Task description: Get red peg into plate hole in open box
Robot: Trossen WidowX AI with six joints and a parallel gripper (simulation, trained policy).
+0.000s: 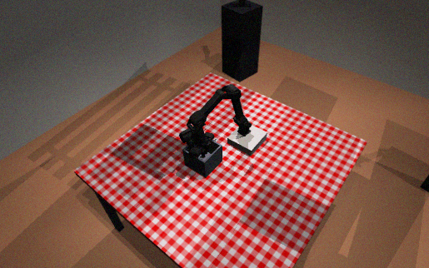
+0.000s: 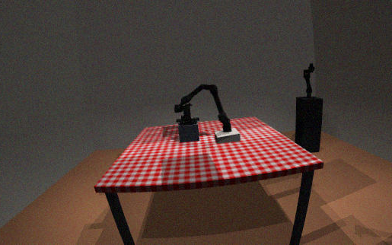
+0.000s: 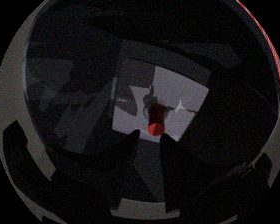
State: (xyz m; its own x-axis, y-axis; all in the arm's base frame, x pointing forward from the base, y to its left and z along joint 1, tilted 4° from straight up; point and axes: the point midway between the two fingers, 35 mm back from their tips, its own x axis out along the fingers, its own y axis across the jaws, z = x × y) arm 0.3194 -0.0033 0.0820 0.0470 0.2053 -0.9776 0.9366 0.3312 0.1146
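Now: gripper tip 30 mm above the red peg and 10 mm to the left of it.
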